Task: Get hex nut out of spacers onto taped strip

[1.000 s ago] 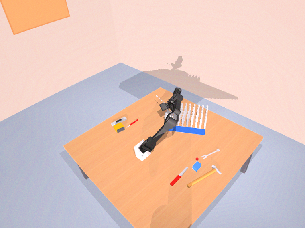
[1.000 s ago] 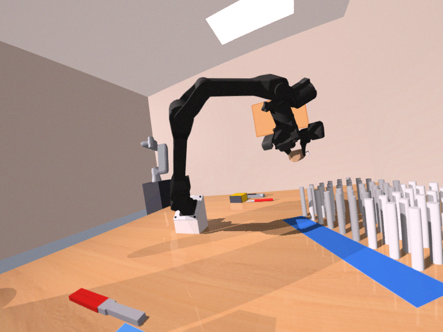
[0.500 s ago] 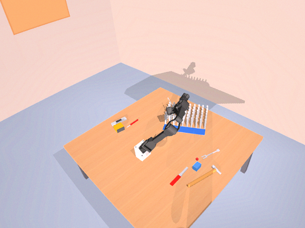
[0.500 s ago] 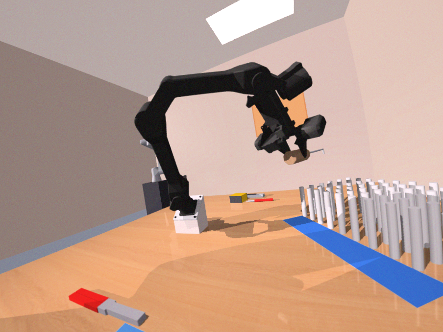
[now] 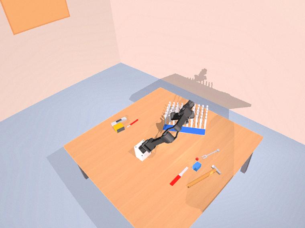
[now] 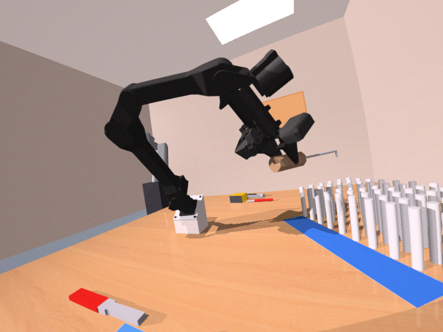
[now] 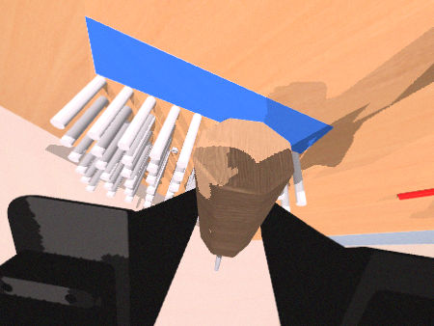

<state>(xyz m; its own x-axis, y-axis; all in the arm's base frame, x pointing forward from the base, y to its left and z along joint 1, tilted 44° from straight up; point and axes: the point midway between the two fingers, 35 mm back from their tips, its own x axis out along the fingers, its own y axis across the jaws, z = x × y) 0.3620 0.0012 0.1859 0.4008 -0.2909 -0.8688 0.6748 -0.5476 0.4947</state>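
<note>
My gripper tip is now 80 mm short of the blue taped strip, 30 mm to the right of it and 210 mm above it. From my gripper tip the other things lie so: fork wrench (30 mm behind, 320 mm to the right, 210 mm below); then red piece (150 mm behind, 260 mm to the right, 200 mm below); then hex nut (250 mm ahead, 50 mm to the left, 210 mm below).
</note>
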